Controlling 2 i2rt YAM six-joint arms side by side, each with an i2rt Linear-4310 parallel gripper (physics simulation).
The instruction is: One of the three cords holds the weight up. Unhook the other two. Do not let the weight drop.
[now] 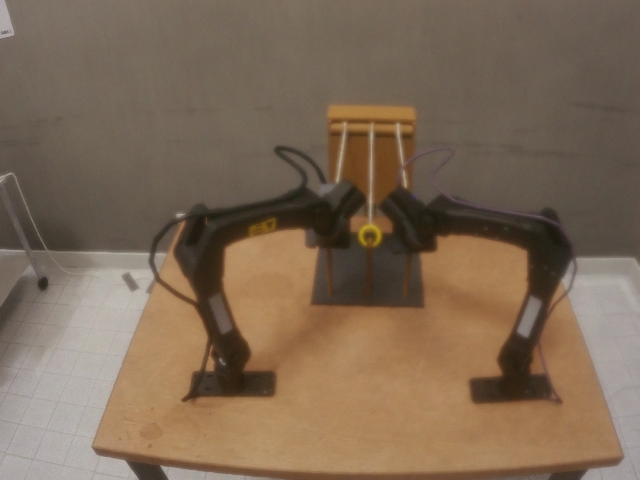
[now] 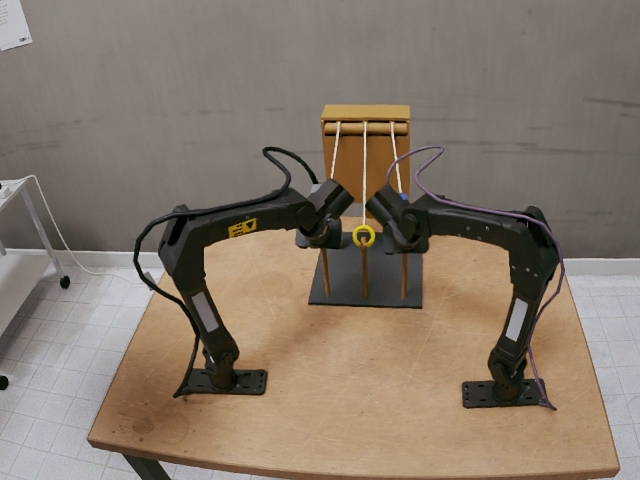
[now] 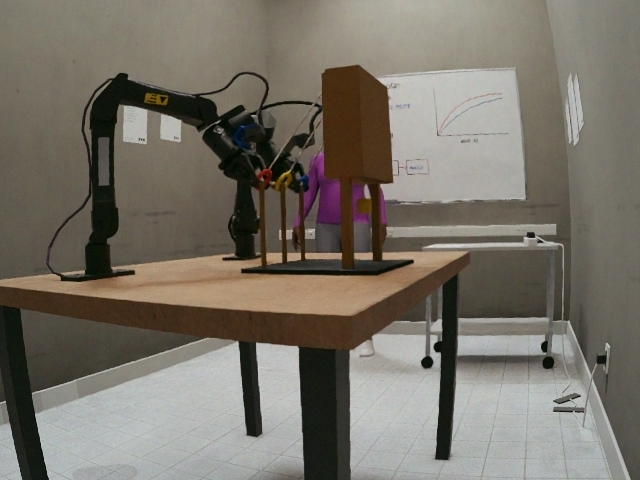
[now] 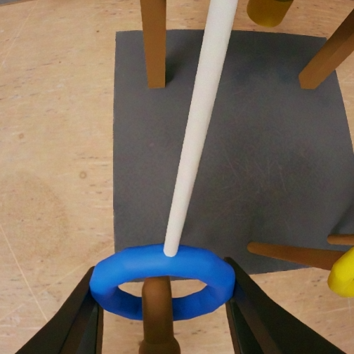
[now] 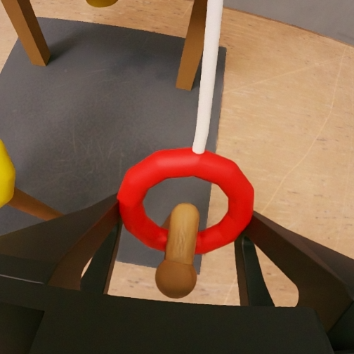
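Observation:
A blue ring hangs on a white cord with a wooden peg passing through it. My left gripper is shut on this ring, one finger at each side. A red ring hangs on another white cord, also around its peg. My right gripper is shut on the red ring from both sides. A yellow ring sits at the middle peg on the middle cord. The yellow weight hangs below the box.
The brown box stands on legs at the back of the dark base plate. The yellow ring and middle peg lie between my two grippers. A person stands beyond the table; a white cart is behind.

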